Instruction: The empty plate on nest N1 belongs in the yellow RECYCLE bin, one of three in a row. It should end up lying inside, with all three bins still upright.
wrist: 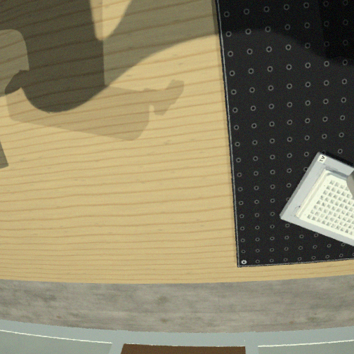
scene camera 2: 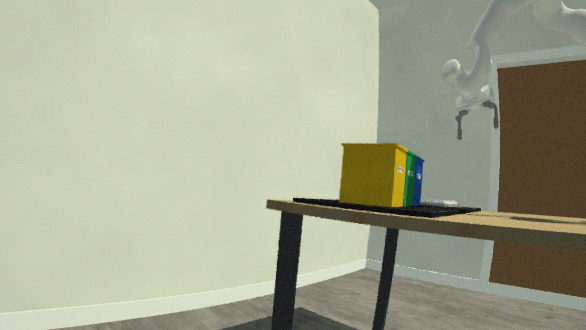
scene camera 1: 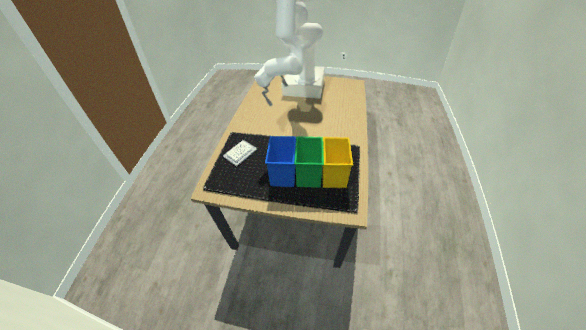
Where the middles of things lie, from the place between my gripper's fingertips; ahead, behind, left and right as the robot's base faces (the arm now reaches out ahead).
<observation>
Now: hand 300 mm short of the blue bin (scene camera 1: 280,158), 50 mm to the right of it and 190 mm above it. Round my hand: green bin (scene camera 1: 309,159) 290 mm ahead, 180 mm to the left, 190 mm below; yellow bin (scene camera 2: 372,173) 290 mm ahead, 320 mm to the left, 190 mm below.
</observation>
